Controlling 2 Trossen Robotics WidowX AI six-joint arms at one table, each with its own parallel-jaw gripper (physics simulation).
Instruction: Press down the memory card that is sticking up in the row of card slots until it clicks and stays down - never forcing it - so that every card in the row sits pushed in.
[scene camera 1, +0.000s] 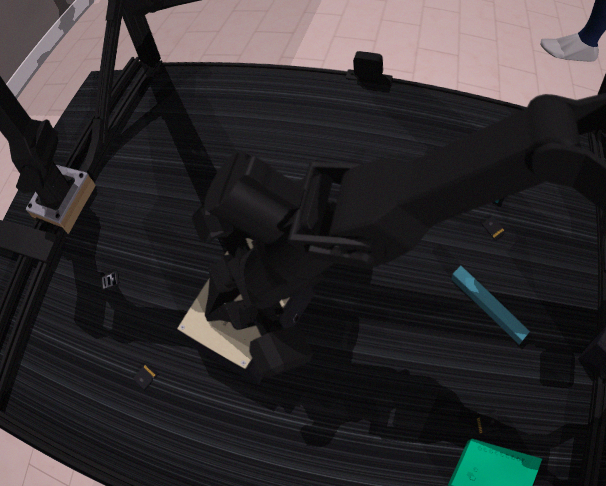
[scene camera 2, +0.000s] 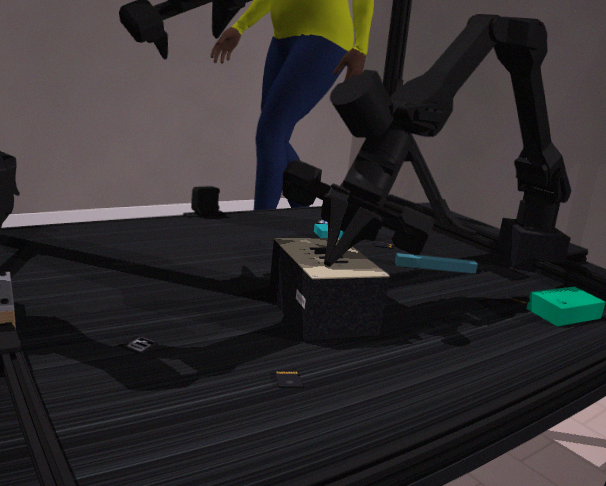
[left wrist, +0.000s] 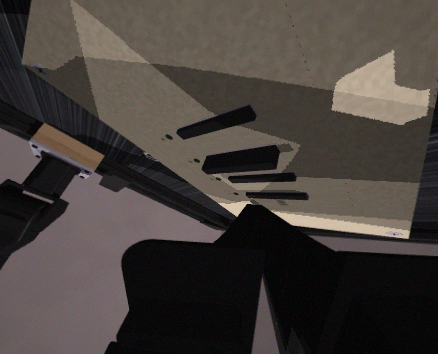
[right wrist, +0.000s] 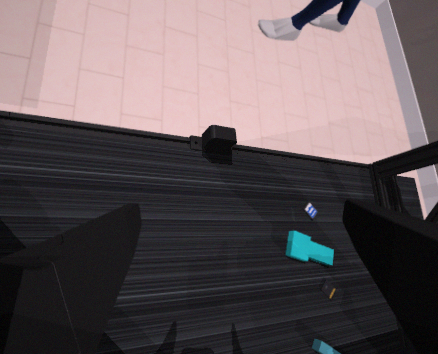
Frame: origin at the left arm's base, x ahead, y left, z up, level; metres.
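Where they show: left gripper, fingertip midpoint: (scene camera 1: 208, 318) (scene camera 2: 326, 264) (left wrist: 253, 211); right gripper, fingertip midpoint: (scene camera 2: 190, 47) (right wrist: 242, 212); left arm's base at its link origin: (scene camera 2: 535, 227); right arm's base at its link origin: (scene camera 1: 55, 191) (left wrist: 62, 163).
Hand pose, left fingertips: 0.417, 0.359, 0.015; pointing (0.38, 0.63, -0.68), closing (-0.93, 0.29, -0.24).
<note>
Each offset is from my left fingertips to the top centre of the thing, as dx, dy, dz.
A dark box with a cream top plate @[-0.005, -0.044, -0.004] (scene camera 1: 217, 340) (scene camera 2: 349, 271) (left wrist: 370, 200) holds a row of black cards in slots. In the left wrist view one card @[-0.003, -0.051, +0.002] (left wrist: 242, 161) stands higher than its neighbours, the thin cards (left wrist: 262, 177) (left wrist: 277, 196) and the card @[+0.003, -0.067, -0.003] (left wrist: 217, 122) at the other end. My left gripper (scene camera 2: 328, 264) (left wrist: 253, 211) is shut and empty, its tips low over the plate beside the end card. Whether they touch the plate cannot be told. In scene camera 1 the arm hides most of the row. My right gripper (scene camera 2: 190, 46) (right wrist: 242, 212) is open and empty, high above the table.
A blue-teal bar @[-0.211, -0.272, -0.067] (scene camera 1: 490, 304) (scene camera 2: 436, 263) and a green box @[-0.376, -0.113, -0.054] (scene camera 1: 498, 463) (scene camera 2: 567, 306) lie right of the card box. Loose cards @[+0.036, +0.122, -0.081] (scene camera 1: 145, 377) @[+0.194, +0.082, -0.081] (scene camera 1: 109, 279) @[-0.139, -0.371, -0.081] (scene camera 1: 492, 227) lie on the table. A cyan block @[-0.065, -0.411, -0.069] (scene camera 2: 321, 230) (right wrist: 299, 247) lies behind the card box in scene camera 2.
</note>
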